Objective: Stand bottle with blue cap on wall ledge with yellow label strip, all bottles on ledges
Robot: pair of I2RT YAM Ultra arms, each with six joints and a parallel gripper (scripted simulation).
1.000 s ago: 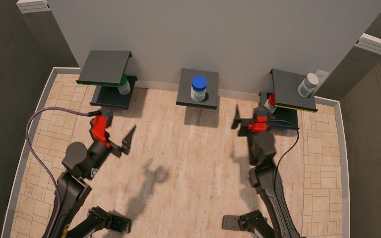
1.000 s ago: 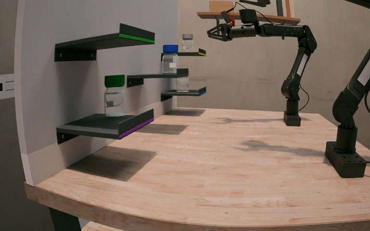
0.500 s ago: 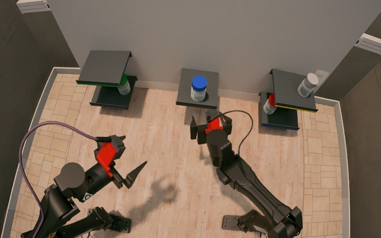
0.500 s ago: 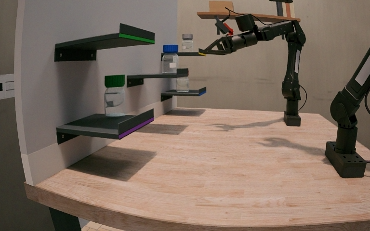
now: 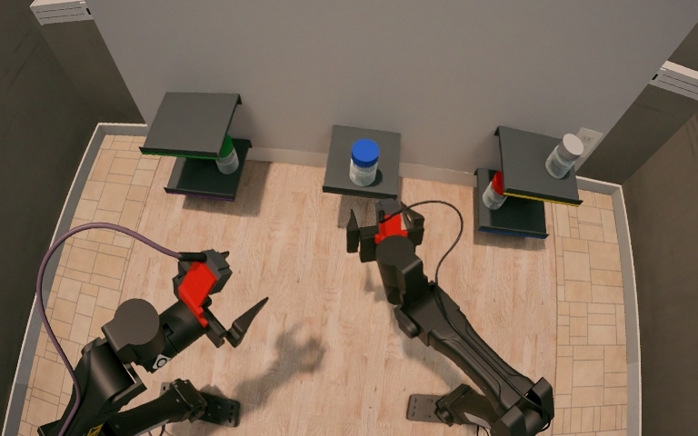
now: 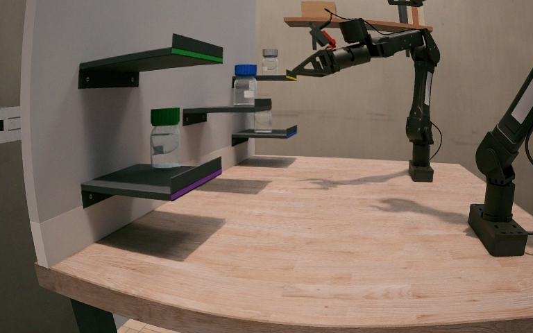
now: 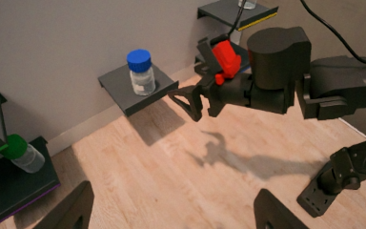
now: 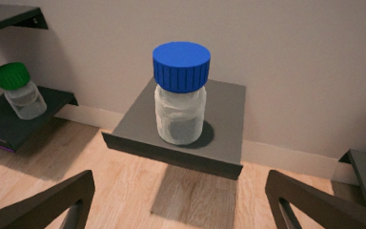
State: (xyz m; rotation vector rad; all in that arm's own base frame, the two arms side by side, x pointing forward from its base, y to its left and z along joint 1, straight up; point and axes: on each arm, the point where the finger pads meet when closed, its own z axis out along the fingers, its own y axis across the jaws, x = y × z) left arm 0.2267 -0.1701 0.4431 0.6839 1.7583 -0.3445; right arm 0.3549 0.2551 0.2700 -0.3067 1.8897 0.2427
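My right gripper is now 130 mm short of the blue-capped bottle, 50 mm above it and 20 mm to the right of it. Also, from my right hand: grey-capped bottle: 420 mm to the right, 110 mm ahead, 50 mm above; green-capped bottle: 350 mm to the left, 210 mm ahead, 140 mm below; red-capped bottle: 320 mm to the right, 140 mm below, 130 mm ahead.
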